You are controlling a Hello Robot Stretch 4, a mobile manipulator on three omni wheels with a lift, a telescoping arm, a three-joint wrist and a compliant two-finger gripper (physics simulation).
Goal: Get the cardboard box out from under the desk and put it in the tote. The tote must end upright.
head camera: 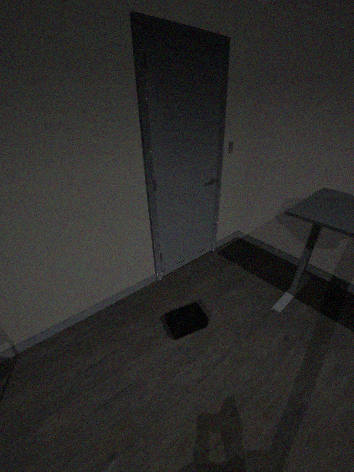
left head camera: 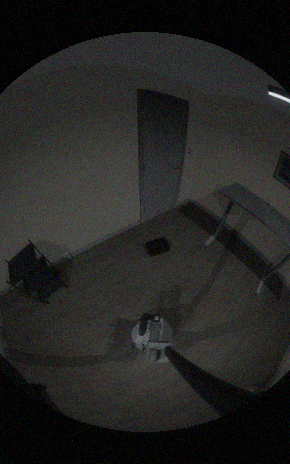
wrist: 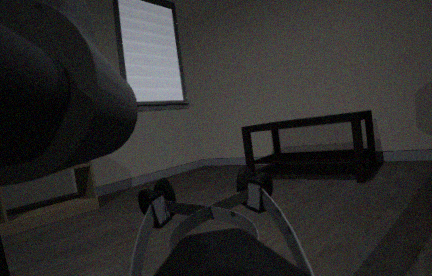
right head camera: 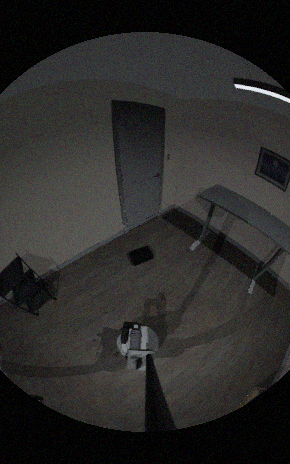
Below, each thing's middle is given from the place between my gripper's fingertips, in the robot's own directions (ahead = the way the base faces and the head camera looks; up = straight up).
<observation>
Right now my hand is 1330 mm short of the dark tote (head camera: 185,320), 380 mm above it and 90 mm to the left of it.
</observation>
